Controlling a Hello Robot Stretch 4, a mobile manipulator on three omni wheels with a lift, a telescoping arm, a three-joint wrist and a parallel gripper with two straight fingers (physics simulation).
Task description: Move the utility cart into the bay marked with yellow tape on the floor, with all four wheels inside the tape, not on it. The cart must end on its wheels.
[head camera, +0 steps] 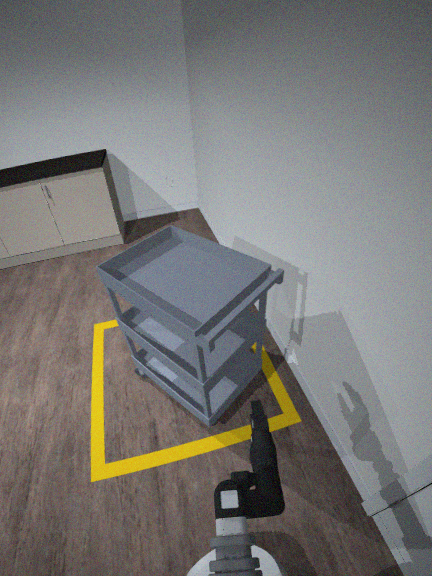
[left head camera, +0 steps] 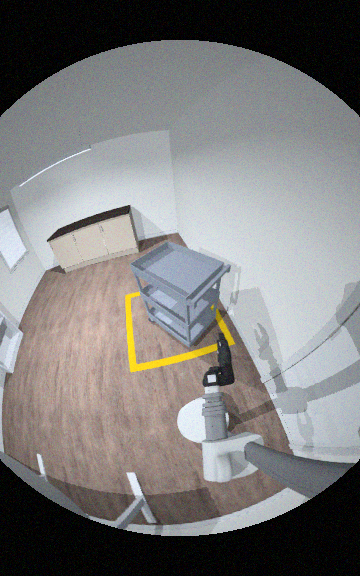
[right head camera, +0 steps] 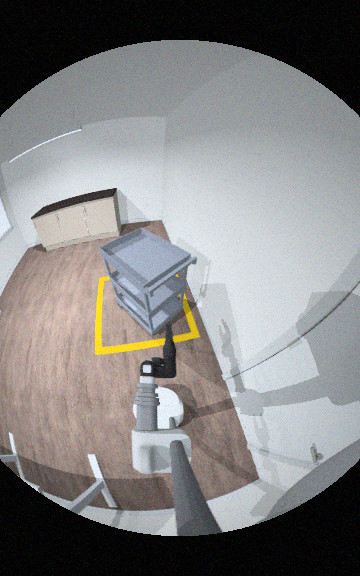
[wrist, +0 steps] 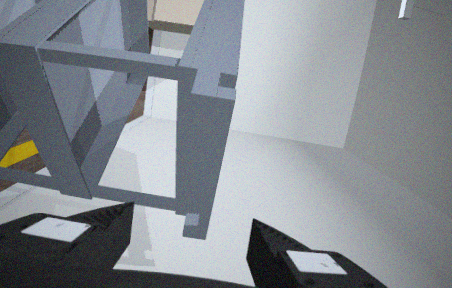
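Seen in the pictures: gripper, between the fingertips: (head camera: 254, 407) (left head camera: 219, 335) (right head camera: 168, 327) (wrist: 191, 231); robot's base, origin of its link: (left head camera: 202, 419) (right head camera: 159, 408).
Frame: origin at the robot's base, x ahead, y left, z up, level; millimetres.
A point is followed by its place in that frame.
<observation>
The grey three-shelf utility cart (head camera: 200, 280) {x 1057, y 55, z 768 mm} (left head camera: 180, 270) {x 1057, y 94, z 767 mm} (right head camera: 147, 255) {x 1090, y 91, z 768 mm} (wrist: 202, 150) {x 837, y -53, z 800 mm} stands upright, turned at an angle to the yellow tape outline (head camera: 97, 400) {x 962, y 762, z -26 mm} (left head camera: 131, 330) {x 1007, y 743, z -27 mm} (right head camera: 98, 315) {x 976, y 762, z -26 mm} (wrist: 20, 154) {x 1490, y -229, z -26 mm}. Its near lower corner lies inside the front strip in the head view. One wheel (head camera: 140, 373) {x 1112, y 497, z 26 mm} shows at the left, inside the left strip. The other wheels and the far tape are mostly hidden. My gripper (head camera: 256, 404) {x 449, y -84, z 811 mm} (left head camera: 221, 336) {x 449, y -84, z 811 mm} (right head camera: 169, 326) {x 449, y -84, z 811 mm} (wrist: 191, 231) {x 449, y -84, z 811 mm} is open and empty, on the handle side, apart from the cart. In the wrist view a cart post shows beyond the fingers.
A white wall (head camera: 325, 200) {x 1111, y -458, z 1077 mm} (left head camera: 260, 225) {x 1012, y -480, z 1153 mm} (right head camera: 250, 210) {x 871, y -512, z 1289 mm} runs close along the right of the cart and tape. A low beige cabinet (head camera: 80, 210) {x 2701, y 1253, z 464 mm} (left head camera: 87, 245) {x 2577, y 1879, z 437 mm} (right head camera: 72, 225) {x 2588, y 1816, z 421 mm} stands at the back left. White legs (left head camera: 135, 485) (right head camera: 95, 470) stand at the lower left of the side views.
</observation>
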